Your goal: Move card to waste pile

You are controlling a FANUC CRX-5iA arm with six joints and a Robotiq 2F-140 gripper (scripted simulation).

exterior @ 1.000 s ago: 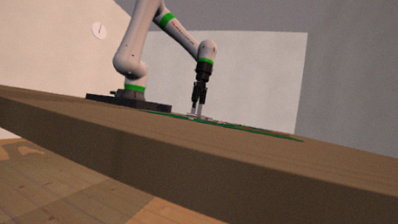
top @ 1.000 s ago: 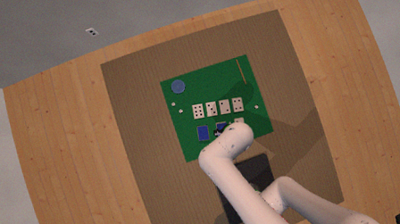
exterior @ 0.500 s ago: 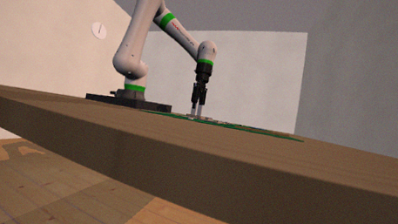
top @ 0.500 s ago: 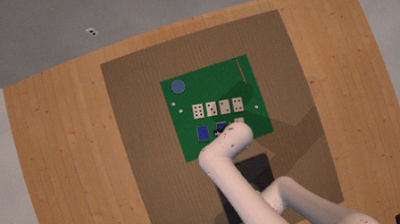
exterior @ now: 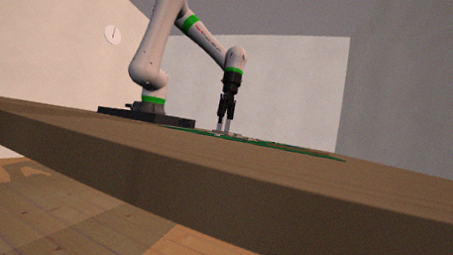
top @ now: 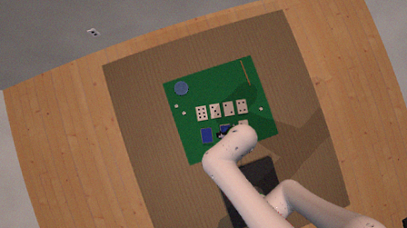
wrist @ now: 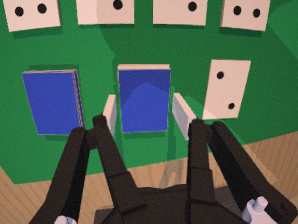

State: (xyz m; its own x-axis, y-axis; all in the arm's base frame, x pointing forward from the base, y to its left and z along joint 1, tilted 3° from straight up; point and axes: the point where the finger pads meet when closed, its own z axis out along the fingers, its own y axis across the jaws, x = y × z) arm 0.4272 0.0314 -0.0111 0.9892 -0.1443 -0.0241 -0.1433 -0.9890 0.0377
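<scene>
The two-pip card lies 1 cm behind my hand, 12 cm to the right of it and 4 cm below it. From my hand the other things lie so: green mat (15 cm ahead, 2 cm to the right, 6 cm below); thin wooden stick (32 cm ahead, 24 cm to the right, 4 cm below).
</scene>
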